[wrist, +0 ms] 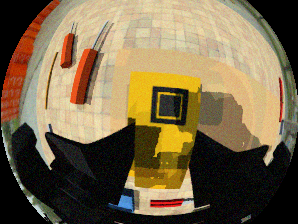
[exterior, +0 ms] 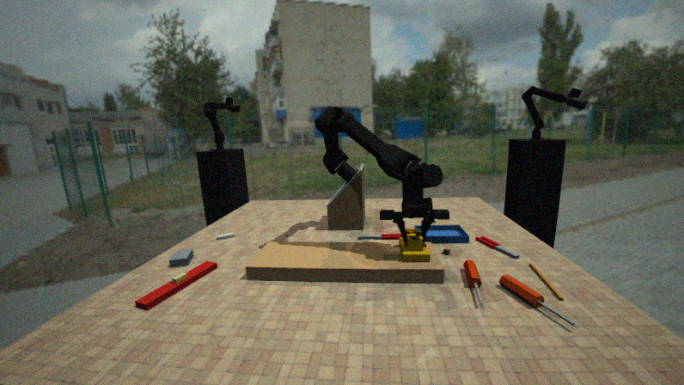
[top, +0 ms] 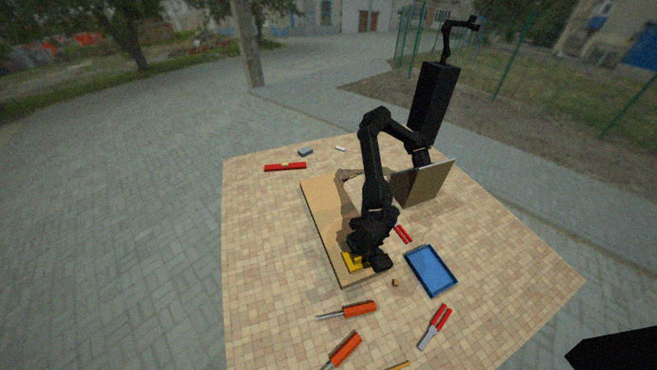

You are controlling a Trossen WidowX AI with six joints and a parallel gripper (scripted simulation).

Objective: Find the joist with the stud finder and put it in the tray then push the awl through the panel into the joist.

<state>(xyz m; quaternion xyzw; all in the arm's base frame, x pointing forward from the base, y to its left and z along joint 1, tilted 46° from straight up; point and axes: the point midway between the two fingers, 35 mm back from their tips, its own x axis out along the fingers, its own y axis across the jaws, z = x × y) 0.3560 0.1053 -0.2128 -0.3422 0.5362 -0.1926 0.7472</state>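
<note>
Right now my gripper tip is 240 mm past the blue tray, 100 mm to the right of it and 50 mm above it. Also, from my gripper tip: small cube: 110 mm to the left, 100 mm behind, 60 mm below; then stud finder: 20 mm above, 10 mm ahead; then red level: 620 mm to the right, 180 mm ahead, 50 mm below.
</note>
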